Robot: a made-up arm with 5 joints. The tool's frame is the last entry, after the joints.
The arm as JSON. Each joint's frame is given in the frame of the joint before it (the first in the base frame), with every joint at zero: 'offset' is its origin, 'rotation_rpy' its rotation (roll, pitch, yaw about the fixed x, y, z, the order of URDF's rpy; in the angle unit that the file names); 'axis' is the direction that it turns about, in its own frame. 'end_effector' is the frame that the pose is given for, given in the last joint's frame.
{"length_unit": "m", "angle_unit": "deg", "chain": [
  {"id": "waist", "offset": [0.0, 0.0, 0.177], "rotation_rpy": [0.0, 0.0, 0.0], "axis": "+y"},
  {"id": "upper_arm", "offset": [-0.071, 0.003, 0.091], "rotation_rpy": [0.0, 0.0, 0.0], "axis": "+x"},
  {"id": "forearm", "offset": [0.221, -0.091, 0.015], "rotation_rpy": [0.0, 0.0, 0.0], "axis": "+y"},
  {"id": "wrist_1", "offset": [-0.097, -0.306, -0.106], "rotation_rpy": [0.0, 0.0, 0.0], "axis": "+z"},
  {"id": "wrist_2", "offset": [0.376, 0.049, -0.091], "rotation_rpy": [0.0, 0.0, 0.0], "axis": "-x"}
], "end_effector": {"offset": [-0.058, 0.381, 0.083], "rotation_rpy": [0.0, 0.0, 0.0]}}
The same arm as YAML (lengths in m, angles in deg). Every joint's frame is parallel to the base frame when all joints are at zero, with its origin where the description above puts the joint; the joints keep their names.
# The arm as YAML. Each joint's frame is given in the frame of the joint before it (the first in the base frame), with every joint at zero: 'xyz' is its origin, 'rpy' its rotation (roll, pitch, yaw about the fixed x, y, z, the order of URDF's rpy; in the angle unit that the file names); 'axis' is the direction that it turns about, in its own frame. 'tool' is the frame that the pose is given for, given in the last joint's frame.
units:
  length: m
  angle: deg
joints:
  - name: waist
    type: revolute
    origin:
      xyz: [0.0, 0.0, 0.177]
      rpy: [0.0, 0.0, 0.0]
    axis: "+y"
  - name: upper_arm
    type: revolute
    origin:
      xyz: [-0.071, 0.003, 0.091]
      rpy: [0.0, 0.0, 0.0]
    axis: "+x"
  - name: forearm
    type: revolute
    origin:
      xyz: [0.221, -0.091, 0.015]
      rpy: [0.0, 0.0, 0.0]
    axis: "+y"
  - name: wrist_1
    type: revolute
    origin:
      xyz: [-0.097, -0.306, -0.106]
      rpy: [0.0, 0.0, 0.0]
    axis: "+z"
  - name: wrist_2
    type: revolute
    origin:
      xyz: [0.376, 0.049, -0.091]
      rpy: [0.0, 0.0, 0.0]
    axis: "-x"
tool:
  origin:
    xyz: [-0.058, 0.381, 0.083]
    rpy: [0.0, 0.0, 0.0]

